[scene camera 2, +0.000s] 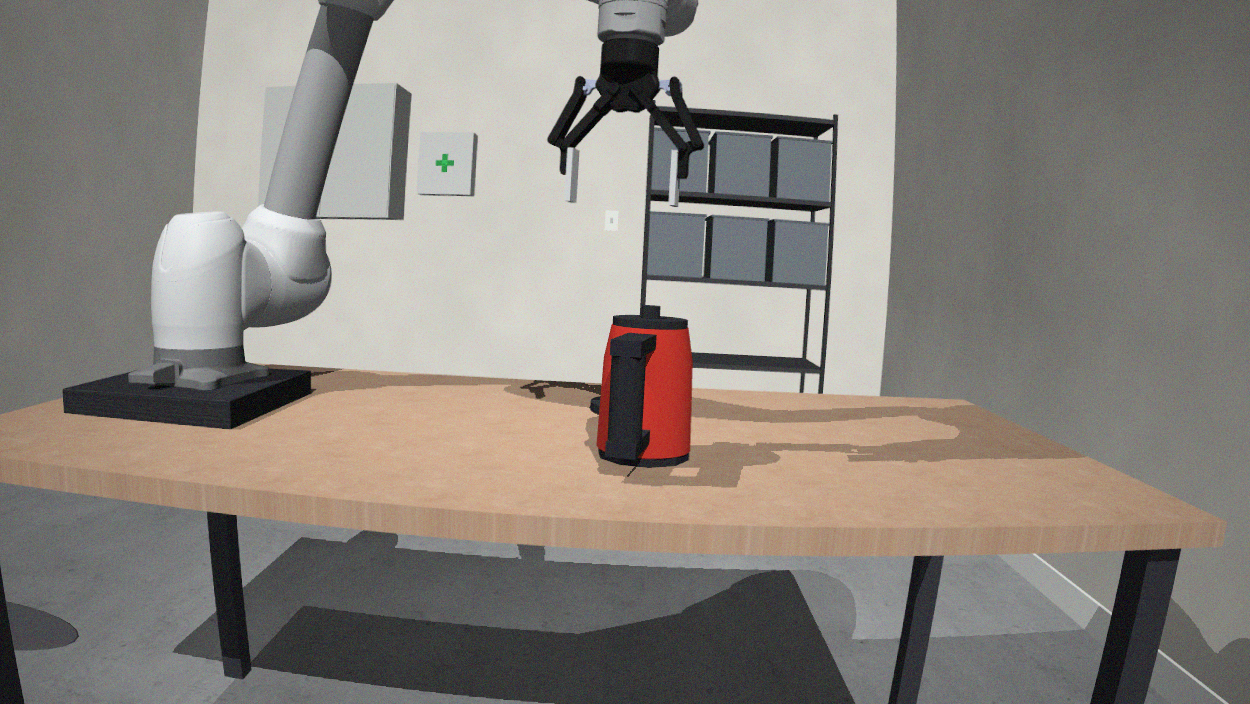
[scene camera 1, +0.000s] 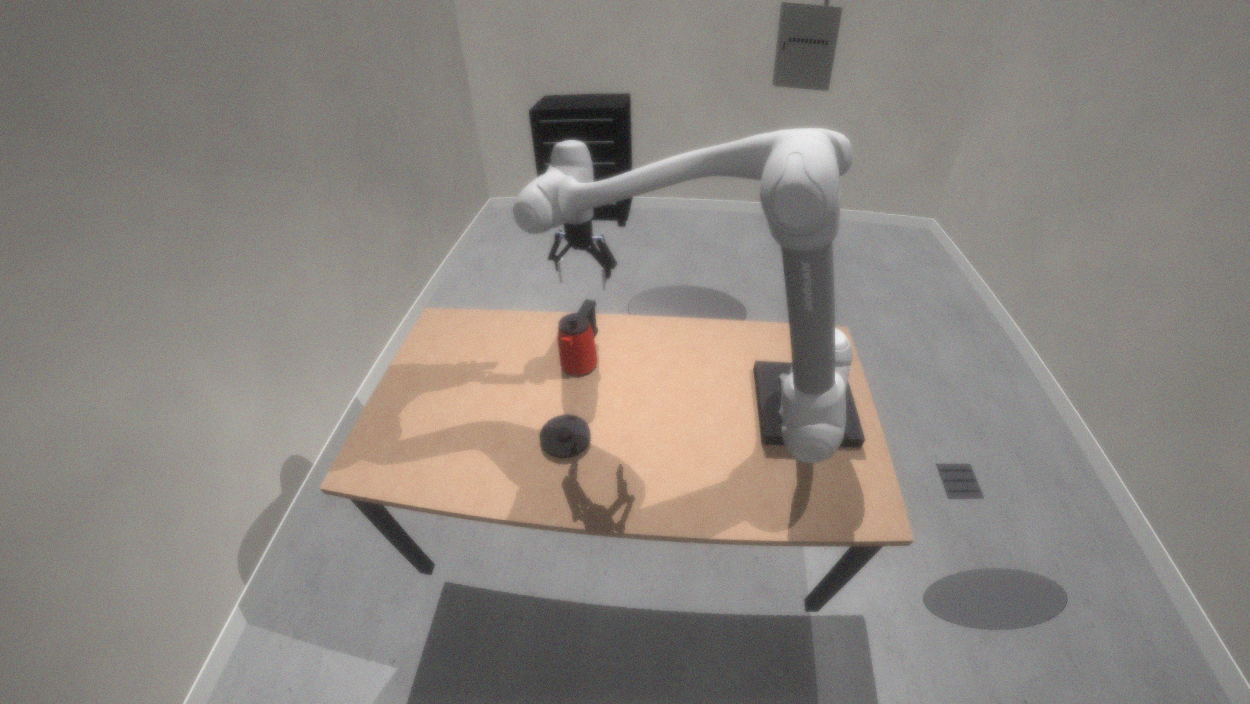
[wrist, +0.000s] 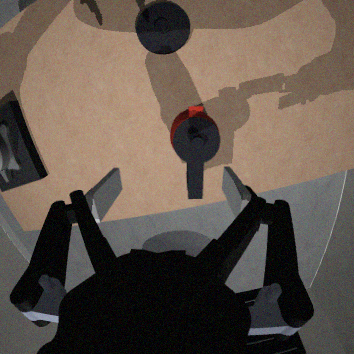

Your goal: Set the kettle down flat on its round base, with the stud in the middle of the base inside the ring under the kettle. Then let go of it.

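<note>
The red kettle point(scene camera 1: 577, 354) point(scene camera 2: 669, 393) point(wrist: 205, 145) with a black lid stands upright on the table, apart from its base. Its black handle point(scene camera 1: 592, 313) point(scene camera 2: 625, 397) point(wrist: 195, 181) faces away from the base, towards the table edge near scene camera 2. The round black base point(scene camera 1: 552, 444) point(wrist: 163, 41) lies flat on the table on the spout side, with a small stud in its middle. In scene camera 2 the kettle hides most of it. The ring under the kettle is hidden. My gripper point(scene camera 1: 582, 283) point(scene camera 2: 622, 203) point(wrist: 170, 177) is open and empty, pointing down, high above the kettle's handle side.
The wooden table point(scene camera 1: 682, 376) point(scene camera 2: 437, 472) point(wrist: 110, 140) also carries the arm's black mounting plate point(scene camera 1: 771, 411) point(scene camera 2: 157, 406) point(wrist: 30, 150) at one end. A black drawer cabinet point(scene camera 1: 581, 103) and a shelf rack point(scene camera 2: 831, 253) stand away from the table.
</note>
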